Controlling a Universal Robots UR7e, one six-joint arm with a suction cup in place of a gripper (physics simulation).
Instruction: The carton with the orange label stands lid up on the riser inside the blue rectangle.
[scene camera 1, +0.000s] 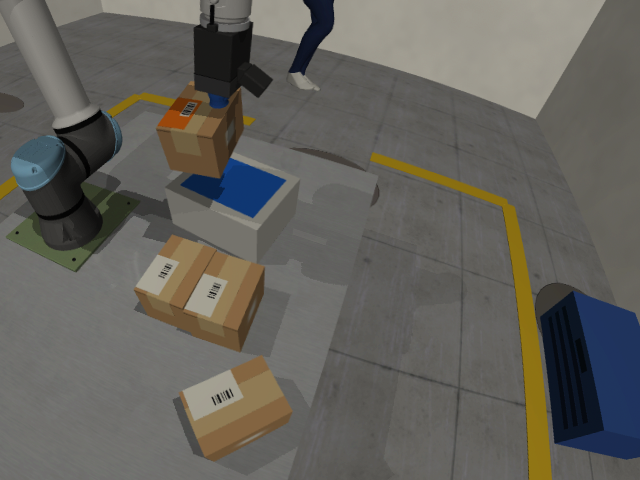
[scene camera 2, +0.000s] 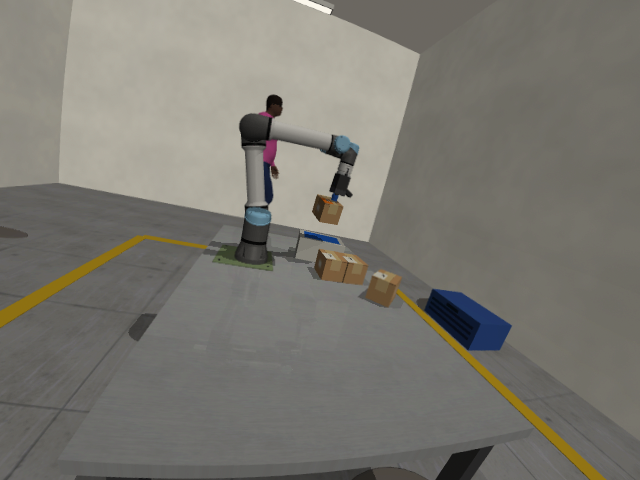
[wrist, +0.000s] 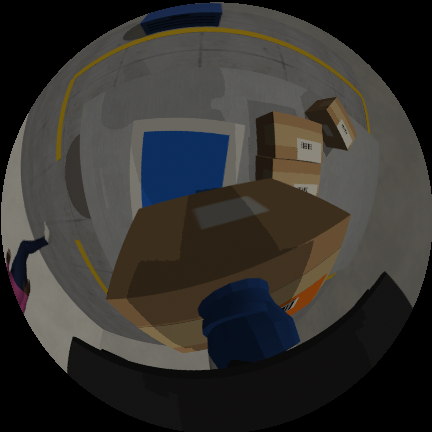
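Where they show: hand, tool point: (scene camera 1: 221, 108) (scene camera 2: 333, 202) (wrist: 226, 281); arm's base, link origin: (scene camera 1: 73, 227) (scene camera 2: 251, 258).
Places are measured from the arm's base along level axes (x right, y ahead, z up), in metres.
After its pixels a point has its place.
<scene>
The carton with the orange label (scene camera 1: 199, 149) @(x -0.043, y 0.377, z 0.288 m) (scene camera 2: 327, 210) @(x -0.041, y 0.326, z 0.287 m) (wrist: 225, 235) @(x -0.124, y 0.400, z 0.314 m) hangs lid up from my suction gripper (scene camera 1: 218, 105) (scene camera 2: 334, 199) (wrist: 235, 295), whose blue cup is pressed on its top face. It is in the air, above and apart from the riser (scene camera 1: 211, 222) @(x -0.076, y 0.365, z 0.071 m) (scene camera 2: 310, 251) @(x -0.089, y 0.307, z 0.049 m) (wrist: 136, 165) @(x -0.250, y 0.434, z 0.114 m). The orange label (scene camera 1: 178, 114) @(x -0.074, y 0.323, z 0.329 m) (wrist: 312, 295) @(x -0.044, y 0.320, z 0.323 m) lies on the carton's top. The blue rectangle (scene camera 1: 253, 186) @(x -0.177, y 0.429, z 0.115 m) (scene camera 2: 321, 238) @(x -0.151, y 0.373, z 0.115 m) (wrist: 182, 162) @(x -0.164, y 0.422, z 0.115 m) is on the riser's top face. The carton covers part of it in the scene camera 1 view and in the wrist view.
Two cartons with white labels (scene camera 1: 175, 263) @(x 0.067, y 0.356, z 0.097 m) (scene camera 1: 227, 289) @(x 0.088, y 0.472, z 0.097 m) stand side by side near the riser. Another white-labelled carton (scene camera 1: 237, 408) @(x 0.281, y 0.559, z 0.097 m) (scene camera 2: 383, 288) @(x 0.330, y 0.507, z 0.064 m) (wrist: 332, 122) @(x 0.219, y 0.537, z 0.091 m) stands farther off, turned. A person (scene camera 1: 315, 31) (scene camera 2: 270, 149) is behind the table. A blue box (scene camera 1: 594, 382) (scene camera 2: 470, 320) is on the floor.
</scene>
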